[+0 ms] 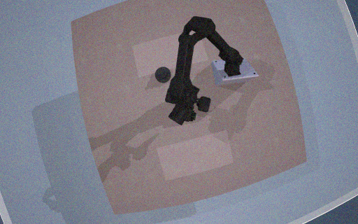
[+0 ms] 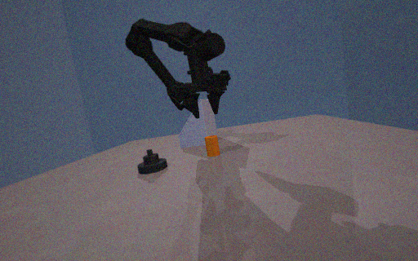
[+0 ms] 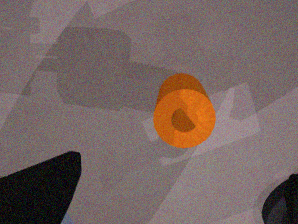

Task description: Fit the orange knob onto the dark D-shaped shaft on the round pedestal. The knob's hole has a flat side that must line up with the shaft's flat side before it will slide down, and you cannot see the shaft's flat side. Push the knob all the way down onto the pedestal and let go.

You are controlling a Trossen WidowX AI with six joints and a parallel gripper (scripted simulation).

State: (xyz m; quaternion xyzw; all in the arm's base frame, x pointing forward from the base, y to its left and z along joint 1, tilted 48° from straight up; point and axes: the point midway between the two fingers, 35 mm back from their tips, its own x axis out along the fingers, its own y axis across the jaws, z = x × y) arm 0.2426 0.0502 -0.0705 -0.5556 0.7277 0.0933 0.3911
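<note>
Right now the orange knob is 10 cm below my gripper tip. Also, from my gripper tip: dark pedestal: 17 cm to the right, 10 cm below, 9 cm ahead.
</note>
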